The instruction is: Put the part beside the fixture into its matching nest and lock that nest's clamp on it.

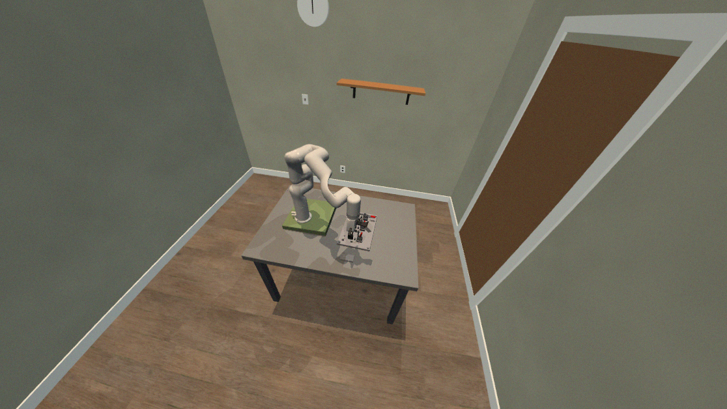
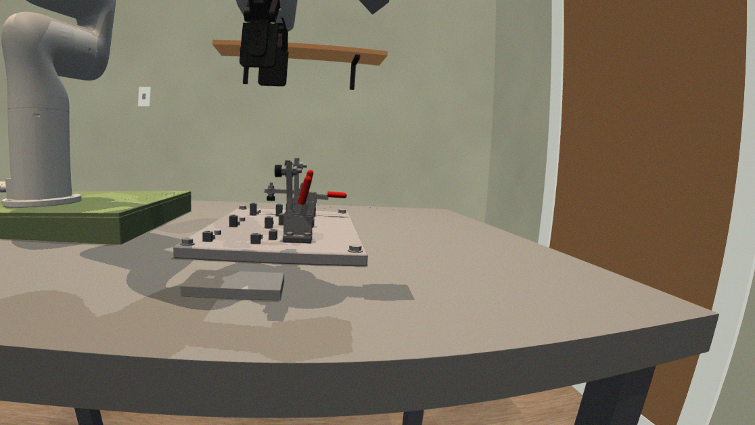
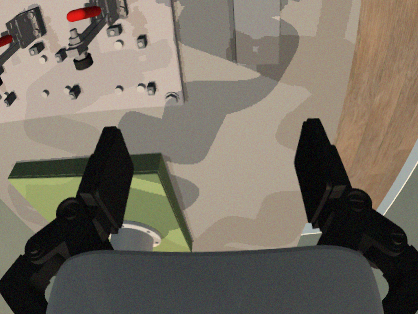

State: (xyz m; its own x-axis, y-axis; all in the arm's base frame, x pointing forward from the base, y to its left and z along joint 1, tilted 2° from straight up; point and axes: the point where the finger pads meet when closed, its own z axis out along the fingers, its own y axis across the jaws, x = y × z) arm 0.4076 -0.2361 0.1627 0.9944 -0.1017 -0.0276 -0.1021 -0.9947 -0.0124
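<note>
Now: hand 2 cm past the flat grey part, 5 cm to the left of it and 21 cm above it. Round my hand: fixture plate 2 cm ahead, 22 cm to the left, 21 cm below.
</note>
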